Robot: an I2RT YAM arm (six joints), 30 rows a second.
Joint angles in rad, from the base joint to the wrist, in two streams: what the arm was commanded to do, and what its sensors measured. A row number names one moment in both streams.
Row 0, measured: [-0.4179 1.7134 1.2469 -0.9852 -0.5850 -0.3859]
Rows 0 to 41, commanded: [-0.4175 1.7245 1.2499 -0.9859 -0.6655 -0.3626]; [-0.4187 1.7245 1.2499 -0.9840 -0.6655 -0.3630]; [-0.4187 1.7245 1.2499 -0.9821 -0.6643 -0.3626]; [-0.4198 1.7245 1.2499 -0.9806 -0.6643 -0.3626]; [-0.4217 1.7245 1.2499 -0.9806 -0.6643 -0.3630]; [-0.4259 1.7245 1.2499 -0.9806 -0.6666 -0.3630]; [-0.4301 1.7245 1.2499 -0.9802 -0.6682 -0.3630]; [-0.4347 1.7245 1.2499 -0.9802 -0.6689 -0.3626]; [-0.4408 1.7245 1.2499 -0.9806 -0.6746 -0.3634]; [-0.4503 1.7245 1.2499 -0.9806 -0.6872 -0.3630]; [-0.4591 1.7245 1.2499 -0.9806 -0.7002 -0.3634]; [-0.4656 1.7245 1.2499 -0.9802 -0.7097 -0.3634]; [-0.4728 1.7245 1.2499 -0.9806 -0.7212 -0.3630]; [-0.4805 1.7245 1.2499 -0.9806 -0.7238 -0.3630]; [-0.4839 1.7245 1.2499 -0.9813 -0.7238 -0.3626]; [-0.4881 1.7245 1.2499 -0.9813 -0.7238 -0.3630]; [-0.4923 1.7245 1.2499 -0.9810 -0.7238 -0.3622]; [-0.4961 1.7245 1.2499 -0.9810 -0.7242 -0.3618]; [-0.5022 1.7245 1.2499 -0.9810 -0.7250 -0.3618]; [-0.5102 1.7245 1.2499 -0.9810 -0.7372 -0.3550]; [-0.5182 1.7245 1.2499 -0.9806 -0.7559 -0.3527]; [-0.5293 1.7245 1.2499 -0.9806 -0.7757 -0.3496]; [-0.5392 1.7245 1.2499 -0.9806 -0.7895 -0.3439]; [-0.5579 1.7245 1.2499 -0.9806 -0.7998 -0.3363]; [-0.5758 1.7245 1.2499 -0.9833 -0.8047 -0.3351]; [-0.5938 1.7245 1.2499 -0.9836 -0.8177 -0.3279]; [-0.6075 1.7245 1.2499 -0.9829 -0.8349 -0.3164]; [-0.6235 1.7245 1.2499 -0.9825 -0.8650 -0.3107]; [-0.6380 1.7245 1.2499 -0.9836 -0.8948 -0.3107]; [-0.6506 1.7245 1.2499 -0.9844 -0.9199 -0.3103]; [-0.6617 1.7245 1.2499 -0.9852 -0.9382 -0.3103]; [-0.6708 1.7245 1.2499 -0.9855 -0.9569 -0.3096]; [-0.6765 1.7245 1.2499 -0.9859 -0.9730 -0.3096]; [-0.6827 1.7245 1.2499 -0.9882 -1.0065 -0.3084]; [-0.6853 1.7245 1.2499 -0.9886 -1.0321 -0.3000]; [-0.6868 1.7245 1.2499 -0.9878 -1.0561 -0.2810]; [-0.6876 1.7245 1.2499 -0.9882 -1.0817 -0.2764]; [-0.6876 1.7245 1.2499 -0.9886 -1.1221 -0.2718]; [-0.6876 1.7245 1.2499 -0.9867 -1.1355 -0.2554]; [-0.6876 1.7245 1.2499 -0.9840 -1.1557 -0.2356]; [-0.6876 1.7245 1.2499 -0.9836 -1.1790 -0.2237]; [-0.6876 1.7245 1.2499 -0.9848 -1.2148 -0.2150]
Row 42, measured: [-0.6842 1.7142 1.2469 -0.9871 -1.0561 -0.2588]
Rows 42 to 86, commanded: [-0.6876 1.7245 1.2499 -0.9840 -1.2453 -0.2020]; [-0.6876 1.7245 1.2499 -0.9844 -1.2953 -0.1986]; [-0.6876 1.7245 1.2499 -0.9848 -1.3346 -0.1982]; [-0.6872 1.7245 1.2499 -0.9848 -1.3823 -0.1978]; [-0.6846 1.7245 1.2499 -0.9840 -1.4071 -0.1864]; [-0.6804 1.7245 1.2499 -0.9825 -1.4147 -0.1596]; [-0.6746 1.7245 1.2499 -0.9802 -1.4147 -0.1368]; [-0.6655 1.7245 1.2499 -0.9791 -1.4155 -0.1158]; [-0.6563 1.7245 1.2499 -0.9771 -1.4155 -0.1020]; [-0.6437 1.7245 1.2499 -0.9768 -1.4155 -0.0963]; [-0.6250 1.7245 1.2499 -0.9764 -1.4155 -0.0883]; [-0.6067 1.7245 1.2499 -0.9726 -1.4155 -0.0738]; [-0.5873 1.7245 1.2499 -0.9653 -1.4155 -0.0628]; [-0.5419 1.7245 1.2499 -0.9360 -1.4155 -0.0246]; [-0.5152 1.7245 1.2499 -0.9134 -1.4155 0.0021]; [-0.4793 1.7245 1.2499 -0.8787 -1.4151 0.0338]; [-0.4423 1.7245 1.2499 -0.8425 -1.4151 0.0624]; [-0.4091 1.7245 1.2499 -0.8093 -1.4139 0.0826]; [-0.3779 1.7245 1.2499 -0.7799 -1.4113 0.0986]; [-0.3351 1.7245 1.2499 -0.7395 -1.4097 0.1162]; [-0.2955 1.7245 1.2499 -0.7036 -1.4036 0.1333]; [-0.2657 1.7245 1.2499 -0.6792 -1.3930 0.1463]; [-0.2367 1.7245 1.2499 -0.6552 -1.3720 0.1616]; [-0.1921 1.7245 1.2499 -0.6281 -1.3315 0.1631]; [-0.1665 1.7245 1.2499 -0.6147 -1.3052 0.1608]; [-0.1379 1.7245 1.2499 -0.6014 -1.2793 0.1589]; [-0.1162 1.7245 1.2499 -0.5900 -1.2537 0.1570]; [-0.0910 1.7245 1.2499 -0.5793 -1.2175 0.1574]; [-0.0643 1.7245 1.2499 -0.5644 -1.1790 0.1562]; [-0.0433 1.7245 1.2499 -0.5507 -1.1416 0.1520]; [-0.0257 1.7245 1.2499 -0.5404 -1.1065 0.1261]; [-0.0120 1.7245 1.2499 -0.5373 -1.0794 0.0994]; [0.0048 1.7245 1.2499 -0.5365 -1.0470 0.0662]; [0.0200 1.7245 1.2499 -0.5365 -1.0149 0.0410]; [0.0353 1.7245 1.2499 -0.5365 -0.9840 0.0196]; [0.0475 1.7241 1.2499 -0.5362 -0.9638 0.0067]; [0.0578 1.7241 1.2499 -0.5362 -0.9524 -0.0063]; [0.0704 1.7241 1.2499 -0.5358 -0.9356 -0.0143]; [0.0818 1.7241 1.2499 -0.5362 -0.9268 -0.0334]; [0.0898 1.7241 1.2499 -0.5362 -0.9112 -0.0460]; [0.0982 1.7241 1.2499 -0.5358 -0.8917 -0.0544]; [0.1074 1.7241 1.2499 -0.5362 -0.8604 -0.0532]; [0.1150 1.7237 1.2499 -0.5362 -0.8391 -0.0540]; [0.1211 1.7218 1.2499 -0.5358 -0.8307 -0.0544]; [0.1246 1.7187 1.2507 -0.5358 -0.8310 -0.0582]
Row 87, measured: [0.1101 1.7149 1.2457 -0.5415 -0.8837 -0.0162]
